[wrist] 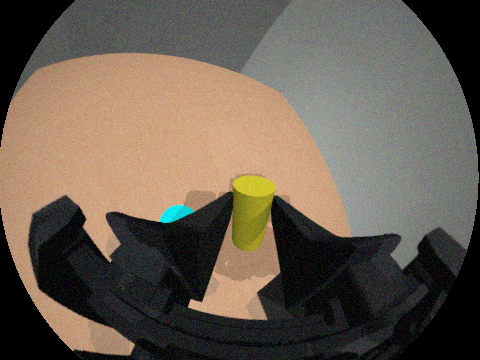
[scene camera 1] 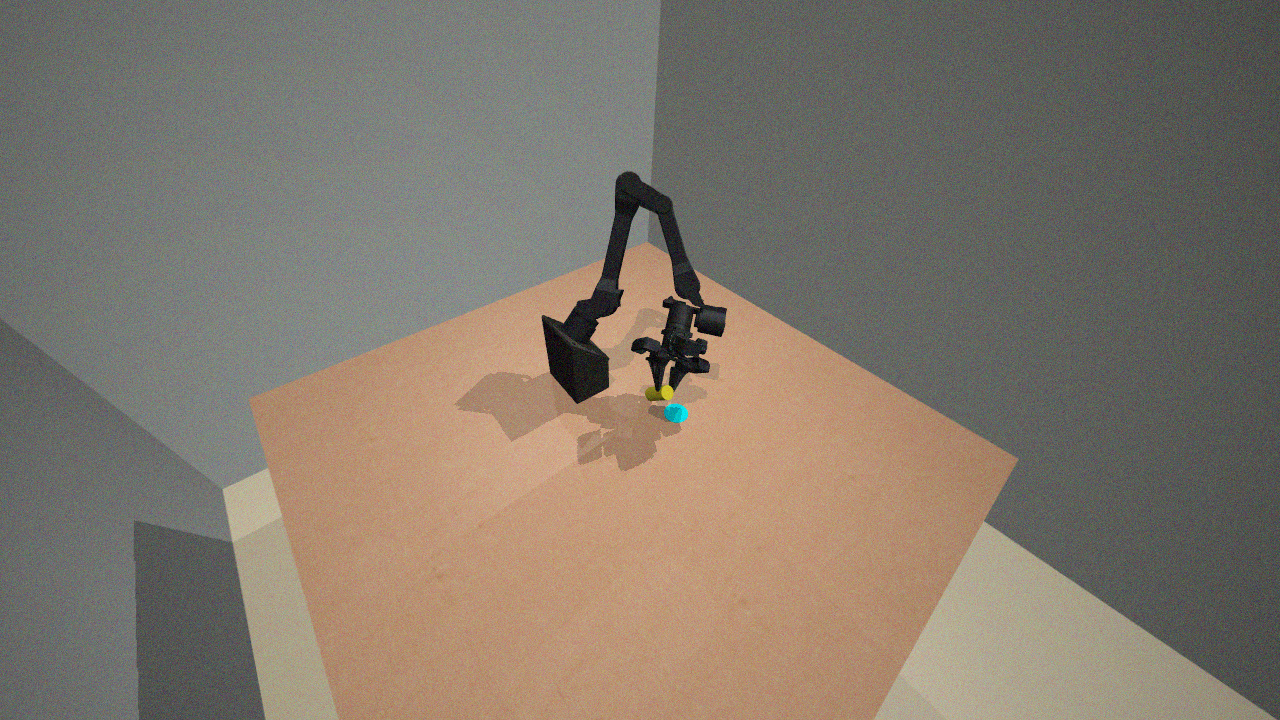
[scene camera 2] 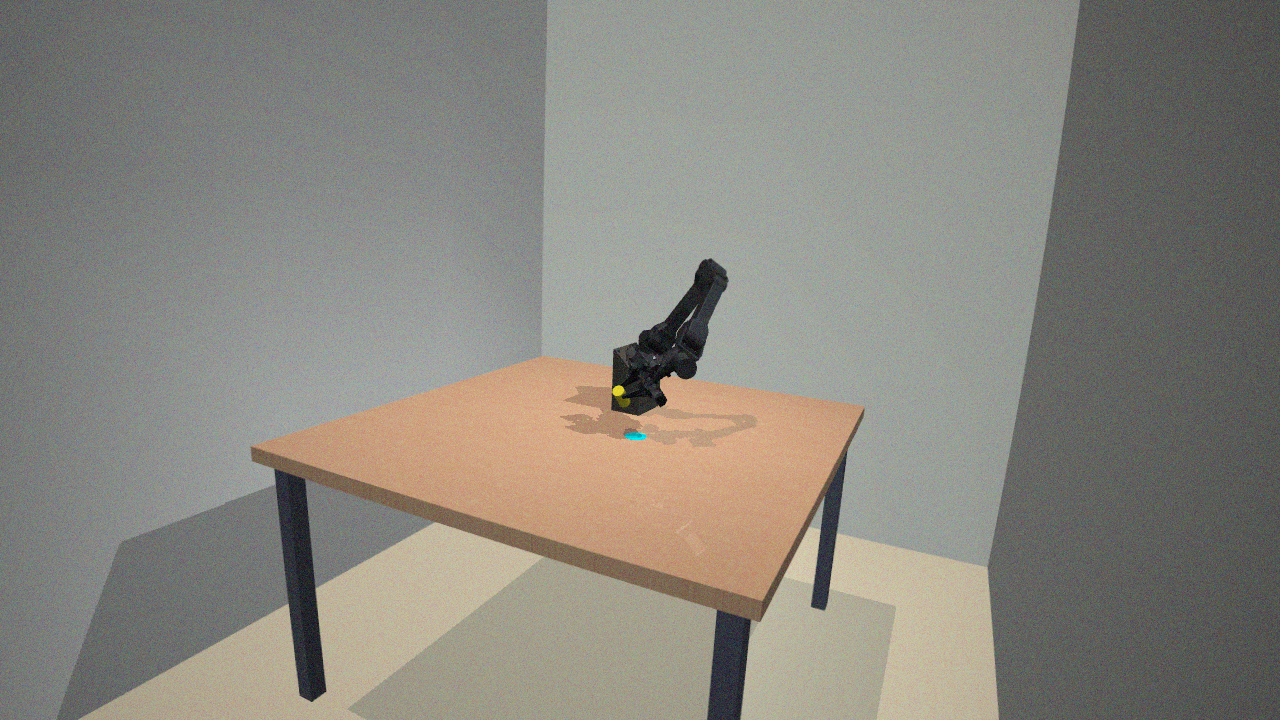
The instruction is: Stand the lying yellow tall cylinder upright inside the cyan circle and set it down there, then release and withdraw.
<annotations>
my gripper: holds a yellow tall cylinder
</annotations>
